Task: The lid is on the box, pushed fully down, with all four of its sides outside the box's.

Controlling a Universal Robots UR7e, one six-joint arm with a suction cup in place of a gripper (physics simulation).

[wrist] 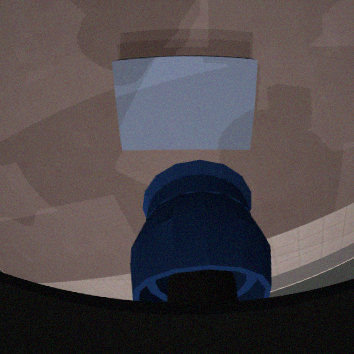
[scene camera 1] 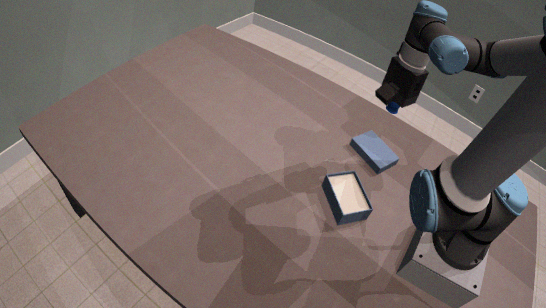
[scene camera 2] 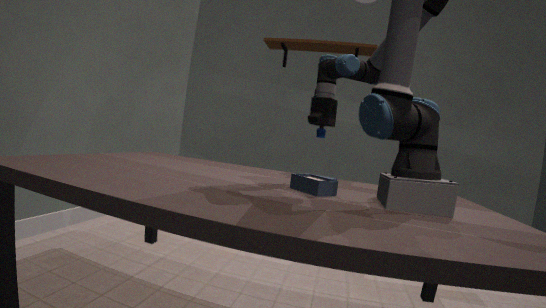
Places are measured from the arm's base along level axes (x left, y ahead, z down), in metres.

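Pixels of known places: end effector, tool point: point(wrist: 197, 209) point(scene camera 1: 391, 109) point(scene camera 2: 320, 137); arm's base, origin of the base link: point(scene camera 1: 457, 243) point(scene camera 2: 415, 177).
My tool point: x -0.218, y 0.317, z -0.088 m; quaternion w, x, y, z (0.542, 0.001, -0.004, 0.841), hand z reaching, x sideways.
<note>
For each thing: its top centre in the pictures, then the offset to it from my tool point. Level surfaces: height alone.
- light blue lid, middle of its top: point(wrist: 185, 104) point(scene camera 1: 376, 148) dy -0.006, dx -0.003, dz +0.151 m
- open dark blue box, middle of its top: point(scene camera 1: 349, 191) point(scene camera 2: 314, 177) dy -0.008, dx +0.217, dz +0.130 m
- table, its level: dz +0.177 m
A light blue lid point(scene camera 1: 375, 149) point(wrist: 185, 105) lies flat on the table, closed top up, apart from the box. In the wrist view it is just ahead of the suction cup, its long edges running across the view. An open dark blue box point(scene camera 1: 354, 217) point(scene camera 2: 304, 185) with a cream inside stands upright on the table beside the lid; the box does not show in the wrist view. In scene camera 2 the lid is mostly or wholly hidden behind the box. My gripper, a blue suction cup point(scene camera 1: 392, 108) point(scene camera 2: 321, 133) point(wrist: 198, 177), points down, empty, well above the table near the lid.
The robot's grey base block point(scene camera 1: 440, 275) point(scene camera 2: 417, 197) stands on the table point(scene camera 1: 165, 115) point(scene camera 2: 150, 172), to the right of the box and lid in scene camera 1. A wooden shelf point(scene camera 2: 320, 46) hangs on the wall behind the arm.
</note>
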